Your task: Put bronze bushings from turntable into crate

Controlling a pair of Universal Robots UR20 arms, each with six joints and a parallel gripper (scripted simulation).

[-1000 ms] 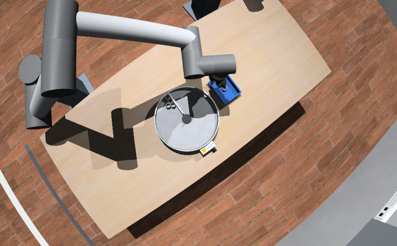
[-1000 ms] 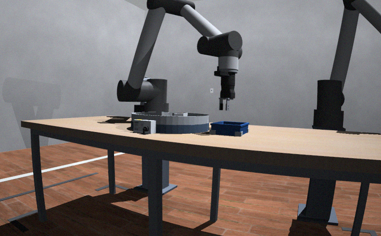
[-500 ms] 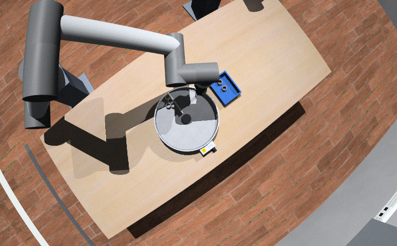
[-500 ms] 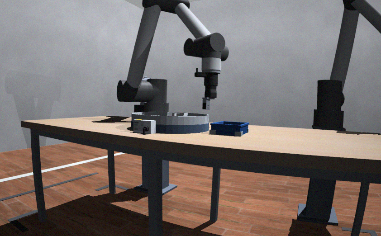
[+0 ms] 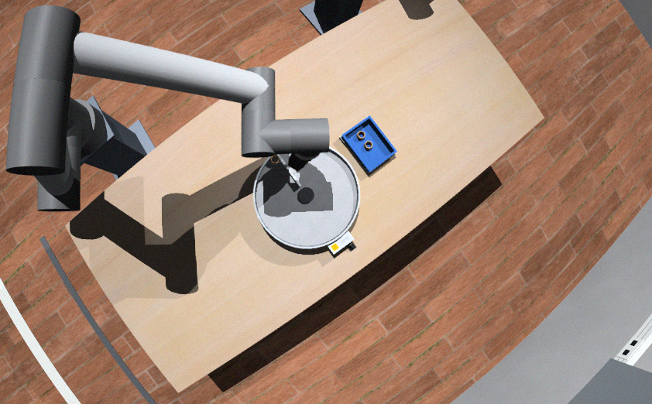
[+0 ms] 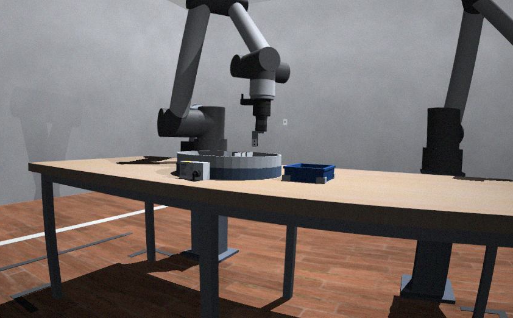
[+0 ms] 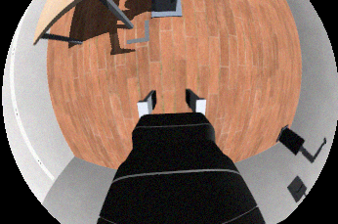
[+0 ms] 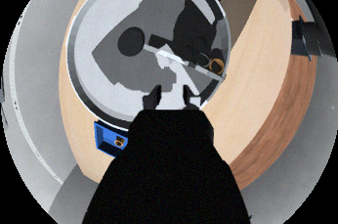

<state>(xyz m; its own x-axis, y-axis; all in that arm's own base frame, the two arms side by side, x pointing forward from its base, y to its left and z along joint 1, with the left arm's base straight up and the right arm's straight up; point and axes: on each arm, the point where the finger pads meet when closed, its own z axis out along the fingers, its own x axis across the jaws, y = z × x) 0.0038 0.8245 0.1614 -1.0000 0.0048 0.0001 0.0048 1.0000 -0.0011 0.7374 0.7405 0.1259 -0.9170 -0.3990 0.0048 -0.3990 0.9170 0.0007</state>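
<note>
Now: the turntable 12 cm ahead of my right hand, 6 cm to the right of it and 7 cm below it. From my right hand the other things lie so: blue crate 10 cm ahead, 28 cm to the left, 10 cm below.
</note>
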